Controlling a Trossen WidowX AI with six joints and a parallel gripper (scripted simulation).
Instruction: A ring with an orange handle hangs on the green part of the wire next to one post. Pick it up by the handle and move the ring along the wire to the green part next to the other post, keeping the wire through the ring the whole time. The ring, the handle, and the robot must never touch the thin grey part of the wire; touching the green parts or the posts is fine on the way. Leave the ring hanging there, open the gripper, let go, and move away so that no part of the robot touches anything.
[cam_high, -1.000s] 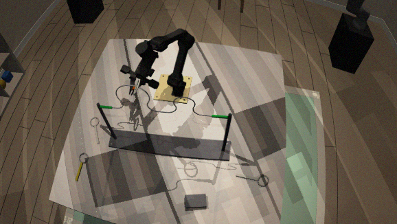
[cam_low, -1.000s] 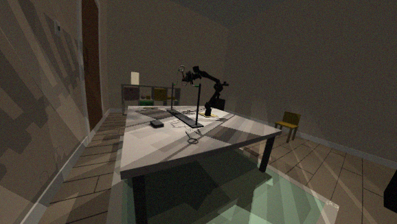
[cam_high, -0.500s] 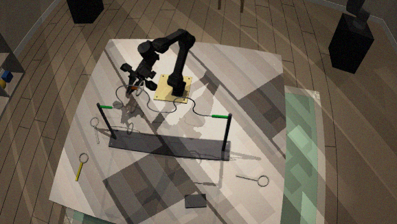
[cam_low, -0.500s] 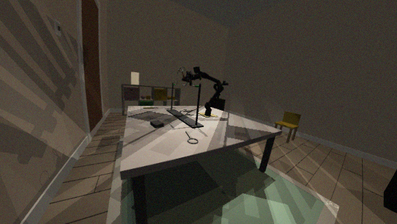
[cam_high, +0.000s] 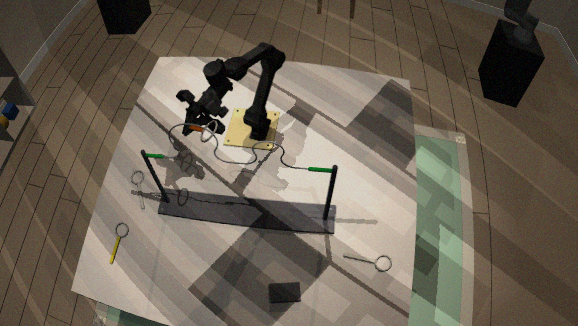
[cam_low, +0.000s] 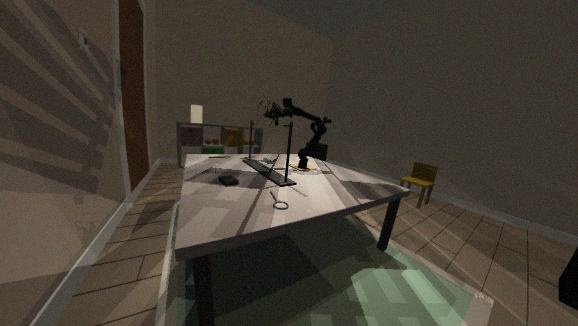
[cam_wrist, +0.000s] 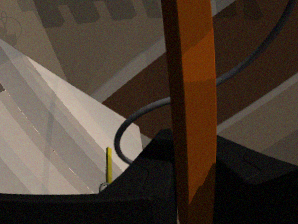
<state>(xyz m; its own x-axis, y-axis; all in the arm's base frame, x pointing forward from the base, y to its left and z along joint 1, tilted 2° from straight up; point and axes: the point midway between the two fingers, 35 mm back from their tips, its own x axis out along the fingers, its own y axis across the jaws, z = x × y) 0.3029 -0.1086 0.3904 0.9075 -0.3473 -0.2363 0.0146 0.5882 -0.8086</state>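
Right now my gripper tip is 1 cm short of the orange-handled ring, 7 cm to the right of it and 5 cm below it. Also, from my gripper tip: yellow-handled ring: 28 cm ahead, 31 cm to the right, 39 cm below; dark block: 29 cm ahead, 36 cm to the left, 38 cm below.
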